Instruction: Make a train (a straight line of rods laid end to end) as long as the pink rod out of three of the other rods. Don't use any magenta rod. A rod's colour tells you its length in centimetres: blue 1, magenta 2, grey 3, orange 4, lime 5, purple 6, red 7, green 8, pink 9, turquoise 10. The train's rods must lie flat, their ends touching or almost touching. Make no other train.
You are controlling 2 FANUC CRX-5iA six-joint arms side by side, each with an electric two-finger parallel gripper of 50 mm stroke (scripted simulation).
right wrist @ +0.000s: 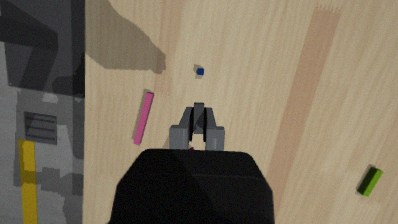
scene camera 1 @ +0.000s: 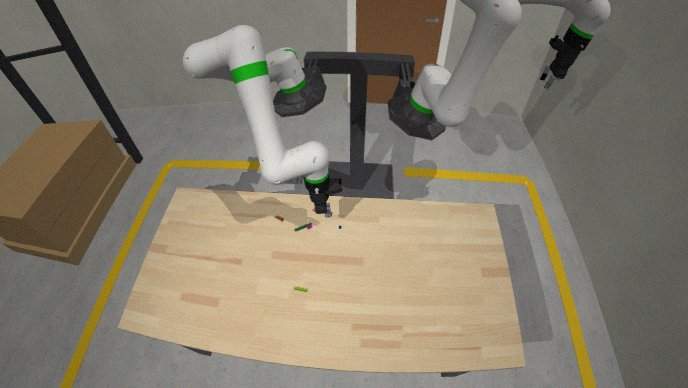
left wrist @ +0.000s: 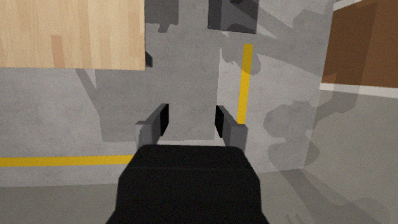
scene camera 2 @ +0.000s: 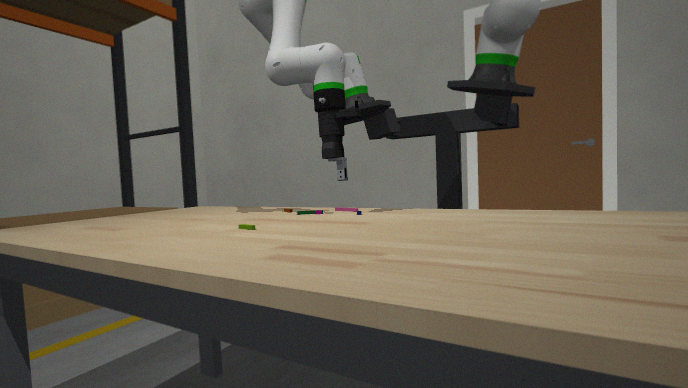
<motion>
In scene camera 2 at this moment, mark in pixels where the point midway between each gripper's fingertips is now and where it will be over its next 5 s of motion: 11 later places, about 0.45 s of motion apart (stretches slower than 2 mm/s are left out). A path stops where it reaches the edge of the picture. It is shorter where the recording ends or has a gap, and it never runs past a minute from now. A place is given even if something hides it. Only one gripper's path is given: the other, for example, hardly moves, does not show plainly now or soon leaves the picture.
The right gripper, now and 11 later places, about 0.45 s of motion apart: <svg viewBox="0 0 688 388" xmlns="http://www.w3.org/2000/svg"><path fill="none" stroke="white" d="M342 179L350 179L350 184L351 200L351 209L351 210L352 212L352 212L353 210L352 196L351 183L340 184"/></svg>
</motion>
